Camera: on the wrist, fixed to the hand. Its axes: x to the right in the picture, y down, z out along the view.
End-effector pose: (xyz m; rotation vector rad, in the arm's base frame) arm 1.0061 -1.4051 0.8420 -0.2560 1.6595 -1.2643
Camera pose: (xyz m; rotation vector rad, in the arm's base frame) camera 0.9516 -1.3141 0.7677 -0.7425 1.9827 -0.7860
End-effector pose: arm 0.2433 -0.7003 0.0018 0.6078 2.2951 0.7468
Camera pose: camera 0.1851 -0.6722 0.1140 0.2097 1.8942 1.2904
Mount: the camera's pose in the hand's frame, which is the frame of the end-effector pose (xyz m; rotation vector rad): 0.0084 0.0800 -0.1015 -0.6123 -0.0417 -0.1076
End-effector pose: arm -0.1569 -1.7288 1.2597 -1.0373 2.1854 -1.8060
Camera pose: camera -0.2476 -1.6461 1.2184 1.1957 -2.5649 1.0491
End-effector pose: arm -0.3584 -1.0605 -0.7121 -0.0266 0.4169 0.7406
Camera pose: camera -0.4421 -1.0129 -0.7987 -0.6031 0.1350 0.7380
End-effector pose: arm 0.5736 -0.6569 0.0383 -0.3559 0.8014 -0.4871
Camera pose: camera 0.5244 -0.6070 -0.0706 -0.9764 0.8841 -0.3231
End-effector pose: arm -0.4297 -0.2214 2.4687 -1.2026 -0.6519 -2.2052
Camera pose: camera -0.4418 -0.3469 2.4391 -1.5307 -0.0388 -2.5717
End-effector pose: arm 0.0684 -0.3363 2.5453 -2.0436 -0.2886 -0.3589
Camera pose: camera 0.0908 -0.4629 2.5300 -2.6444 -0.3442 -0.5178
